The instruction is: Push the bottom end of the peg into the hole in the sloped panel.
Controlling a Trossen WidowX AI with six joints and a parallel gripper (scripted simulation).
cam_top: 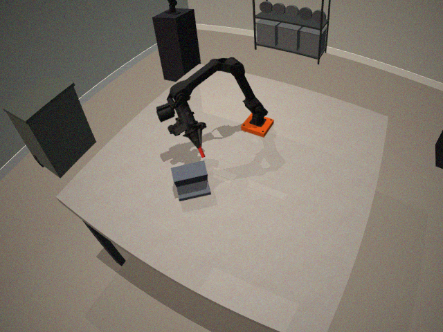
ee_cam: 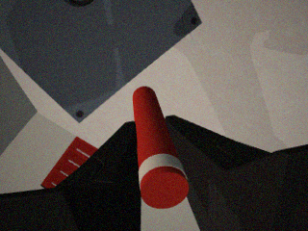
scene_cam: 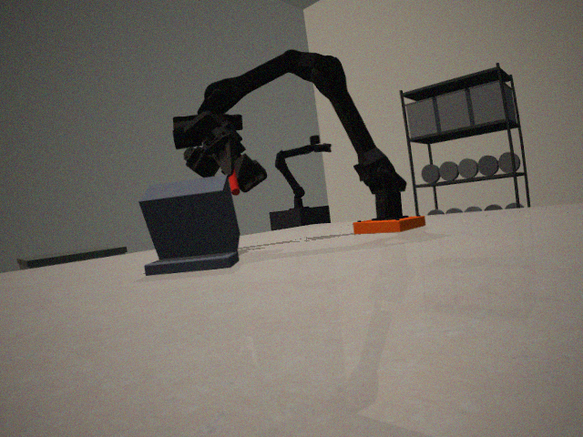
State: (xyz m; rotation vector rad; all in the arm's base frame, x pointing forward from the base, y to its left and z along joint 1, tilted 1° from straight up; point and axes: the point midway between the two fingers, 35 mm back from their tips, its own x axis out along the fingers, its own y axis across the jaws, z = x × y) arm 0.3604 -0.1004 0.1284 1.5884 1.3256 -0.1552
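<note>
My gripper tip is now 9 cm short of the grey sloped panel and 6 cm above it. From my gripper tip the other things lie so: round red peg (1 cm behind, 1 cm to the right, 1 cm above).
</note>
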